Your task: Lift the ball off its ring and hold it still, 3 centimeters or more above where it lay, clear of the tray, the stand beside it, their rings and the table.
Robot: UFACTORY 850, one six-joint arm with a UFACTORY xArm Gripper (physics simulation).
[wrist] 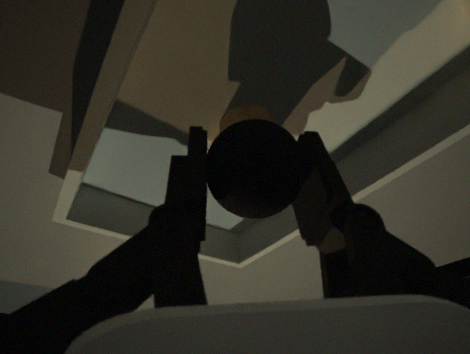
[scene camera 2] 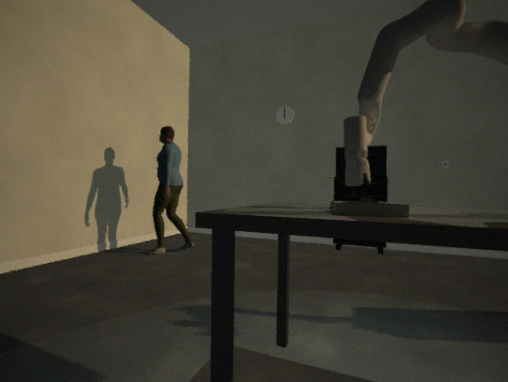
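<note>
The dark ball (wrist: 254,169) is between the two fingers in the wrist view, touched on both sides. My gripper (wrist: 249,153) (scene camera 2: 367,192) is shut on it. An orange ring (wrist: 246,113) shows partly behind the ball; whether the two touch is hidden. The tray (wrist: 102,206) surrounds them in the wrist view, its walls a little apart from the fingers. In the scene view my gripper points down just over a low grey block (scene camera 2: 372,209) on the table (scene camera 2: 270,218); I cannot tell whether it is the tray or the stand. The ball cannot be made out there.
The tray's walls stand close around the fingers on several sides. Dark shadows fall across the tray's floor. A black chair-like object (scene camera 2: 378,170) stands behind the table. A person (scene camera 2: 170,165) in a blue top is at the left, by the wall, away from the arm.
</note>
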